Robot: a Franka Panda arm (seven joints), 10 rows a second.
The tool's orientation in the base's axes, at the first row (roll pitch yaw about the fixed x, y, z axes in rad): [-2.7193 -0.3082 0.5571]
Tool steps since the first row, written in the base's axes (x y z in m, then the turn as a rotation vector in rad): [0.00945 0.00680 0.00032 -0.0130 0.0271 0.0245]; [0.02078 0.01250 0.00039 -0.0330 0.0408 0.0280]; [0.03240 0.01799 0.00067 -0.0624 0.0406 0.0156]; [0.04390 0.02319 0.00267 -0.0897 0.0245 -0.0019]
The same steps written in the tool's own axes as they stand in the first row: [0.01117 0.00061 0.00325 0.0106 -0.0364 -0.0081]; [0.02322 0.00321 0.00622 0.0024 -0.0592 -0.0048]; [0.03547 0.00604 0.00890 -0.0253 -0.0715 0.0054]; [0.04800 0.00833 0.00994 -0.0608 -0.0693 0.0121]
